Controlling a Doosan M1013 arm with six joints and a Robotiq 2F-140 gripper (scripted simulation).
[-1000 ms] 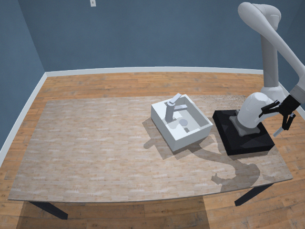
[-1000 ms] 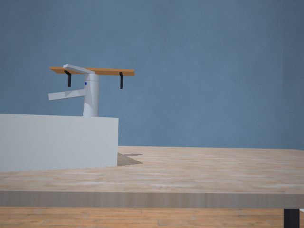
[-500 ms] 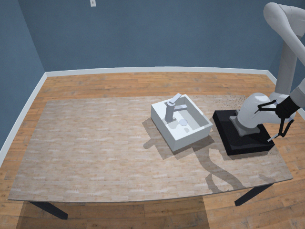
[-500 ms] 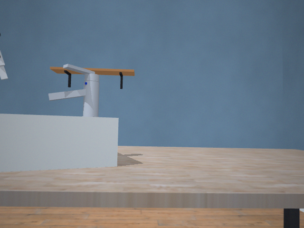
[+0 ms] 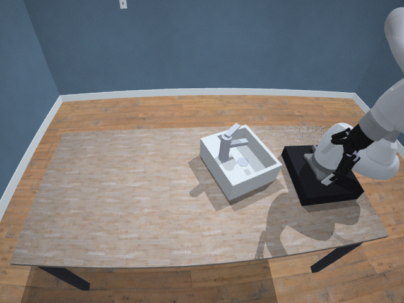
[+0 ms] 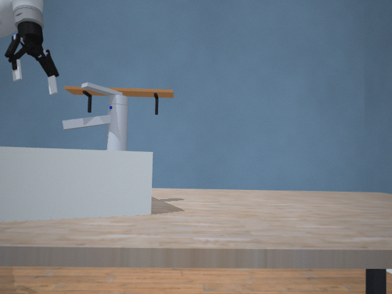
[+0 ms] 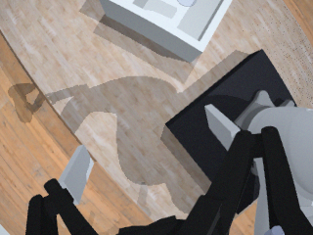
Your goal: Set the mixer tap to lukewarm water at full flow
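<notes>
Right now the lever is 260 mm ahead of my hand, 330 mm to the right of it and 80 mm below it. Round my hand: white basin (180 mm ahead, 330 mm to the right, 310 mm below); then grey mixer tap (280 mm ahead, 310 mm to the right, 120 mm below).
</notes>
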